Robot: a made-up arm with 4 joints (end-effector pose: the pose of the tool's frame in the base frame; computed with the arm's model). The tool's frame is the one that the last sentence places.
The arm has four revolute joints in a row. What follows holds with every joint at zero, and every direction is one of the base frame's. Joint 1 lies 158.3 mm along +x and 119.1 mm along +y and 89.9 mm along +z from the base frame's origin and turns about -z. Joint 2 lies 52.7 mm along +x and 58.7 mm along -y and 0.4 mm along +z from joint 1 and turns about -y. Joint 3 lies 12.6 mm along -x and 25.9 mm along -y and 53.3 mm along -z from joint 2 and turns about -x. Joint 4 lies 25.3 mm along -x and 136.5 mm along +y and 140.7 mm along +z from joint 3 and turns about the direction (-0.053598, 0.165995, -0.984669). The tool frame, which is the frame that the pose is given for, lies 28.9 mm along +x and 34.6 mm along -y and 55.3 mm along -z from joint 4; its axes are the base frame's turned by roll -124.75, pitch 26.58 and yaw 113.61 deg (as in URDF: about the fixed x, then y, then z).
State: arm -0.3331 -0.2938 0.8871 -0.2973
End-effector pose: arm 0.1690 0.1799 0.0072 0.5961 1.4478 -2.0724
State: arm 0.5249 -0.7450 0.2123 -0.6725
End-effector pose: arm 0.2457 0.1401 0.0874 -0.8176 -1.9036 1.4720
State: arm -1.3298 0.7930 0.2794 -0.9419
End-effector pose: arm 0.0965 0.2019 0.0958 -0.1969 1.7166 -0.0129
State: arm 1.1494 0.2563 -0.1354 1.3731
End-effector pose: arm 0.1512 0.1533 0.1190 -1.9180 0.6065 0.0261
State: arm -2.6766 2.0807 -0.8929 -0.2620
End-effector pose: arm 0.2169 0.1815 0.0484 1.5183 -1.2915 -1.9977
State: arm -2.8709 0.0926 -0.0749 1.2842
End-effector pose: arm 0.1786 0.1024 0.1264 -0.2696 2.1516 -1.2227
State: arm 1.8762 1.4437 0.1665 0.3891
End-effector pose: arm 0.1684 0.0800 0.0647 2.4819 -1.2013 -0.4493
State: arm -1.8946 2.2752 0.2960 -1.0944
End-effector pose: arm 0.0579 0.1398 0.1057 0.5138 1.1636 1.4872
